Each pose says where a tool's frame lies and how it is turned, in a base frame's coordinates. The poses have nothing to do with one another.
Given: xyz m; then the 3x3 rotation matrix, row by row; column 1 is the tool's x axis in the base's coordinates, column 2 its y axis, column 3 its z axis. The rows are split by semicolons.
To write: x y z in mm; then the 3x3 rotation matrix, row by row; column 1 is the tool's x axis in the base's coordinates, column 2 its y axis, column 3 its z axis. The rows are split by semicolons. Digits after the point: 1 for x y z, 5 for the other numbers.
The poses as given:
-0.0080, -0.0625, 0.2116; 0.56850, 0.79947, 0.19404; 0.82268, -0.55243, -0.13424; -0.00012, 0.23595, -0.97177
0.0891, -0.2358, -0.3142; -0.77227, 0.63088, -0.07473; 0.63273, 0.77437, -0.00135; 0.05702, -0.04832, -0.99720
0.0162, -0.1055, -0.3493; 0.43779, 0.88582, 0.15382; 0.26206, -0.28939, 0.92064; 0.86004, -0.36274, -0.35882
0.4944, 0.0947, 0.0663; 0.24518, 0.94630, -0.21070; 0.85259, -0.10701, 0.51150; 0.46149, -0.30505, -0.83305
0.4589, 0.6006, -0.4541; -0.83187, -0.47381, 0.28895; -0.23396, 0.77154, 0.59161; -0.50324, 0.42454, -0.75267
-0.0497, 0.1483, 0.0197; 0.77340, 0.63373, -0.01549; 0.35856, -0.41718, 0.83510; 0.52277, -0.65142, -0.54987
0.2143, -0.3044, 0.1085; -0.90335, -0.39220, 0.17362; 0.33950, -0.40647, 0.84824; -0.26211, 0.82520, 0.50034
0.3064, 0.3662, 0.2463; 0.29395, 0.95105, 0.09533; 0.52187, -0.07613, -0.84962; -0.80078, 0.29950, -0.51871
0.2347, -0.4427, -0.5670; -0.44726, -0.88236, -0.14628; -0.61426, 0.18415, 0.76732; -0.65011, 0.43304, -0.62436
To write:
-8.0, -62.5, 211.6; 0.56850, 0.79947, 0.19404; 0.82268, -0.55243, -0.13424; -0.00012, 0.23595, -0.97177
89.1, -235.8, -314.2; -0.77227, 0.63088, -0.07473; 0.63273, 0.77437, -0.00135; 0.05702, -0.04832, -0.99720
16.2, -105.5, -349.3; 0.43779, 0.88582, 0.15382; 0.26206, -0.28939, 0.92064; 0.86004, -0.36274, -0.35882
494.4, 94.7, 66.3; 0.24518, 0.94630, -0.21070; 0.85259, -0.10701, 0.51150; 0.46149, -0.30505, -0.83305
458.9, 600.6, -454.1; -0.83187, -0.47381, 0.28895; -0.23396, 0.77154, 0.59161; -0.50324, 0.42454, -0.75267
-49.7, 148.3, 19.7; 0.77340, 0.63373, -0.01549; 0.35856, -0.41718, 0.83510; 0.52277, -0.65142, -0.54987
214.3, -304.4, 108.5; -0.90335, -0.39220, 0.17362; 0.33950, -0.40647, 0.84824; -0.26211, 0.82520, 0.50034
306.4, 366.2, 246.3; 0.29395, 0.95105, 0.09533; 0.52187, -0.07613, -0.84962; -0.80078, 0.29950, -0.51871
234.7, -442.7, -567.0; -0.44726, -0.88236, -0.14628; -0.61426, 0.18415, 0.76732; -0.65011, 0.43304, -0.62436

